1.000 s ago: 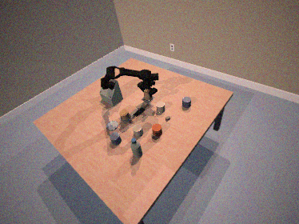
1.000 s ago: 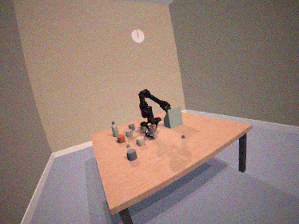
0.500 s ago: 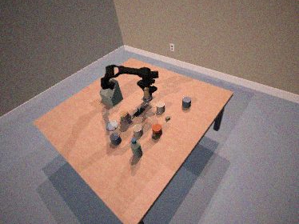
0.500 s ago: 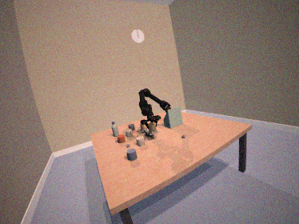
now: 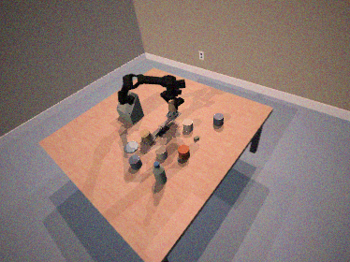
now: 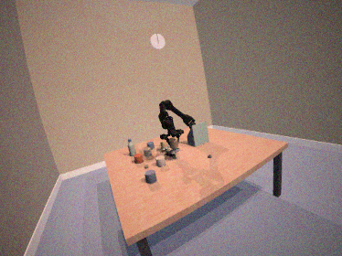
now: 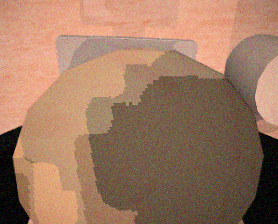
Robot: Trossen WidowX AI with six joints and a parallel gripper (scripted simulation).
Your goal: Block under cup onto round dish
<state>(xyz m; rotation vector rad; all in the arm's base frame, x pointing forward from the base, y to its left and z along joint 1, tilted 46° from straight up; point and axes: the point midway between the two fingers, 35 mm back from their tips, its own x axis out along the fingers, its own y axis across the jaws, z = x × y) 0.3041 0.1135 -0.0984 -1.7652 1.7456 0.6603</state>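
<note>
Now: gripper tip 14 cm to the left of the balance, 11 cm above it and 1 cm past it. Round my gripper tip: dark block: 25 cm ahead, 13 cm below, 6 cm to the right; tan cup: 2 cm to the left, 1 cm above; orange cylinder: 25 cm ahead, 22 cm to the right, 10 cm below.
</note>
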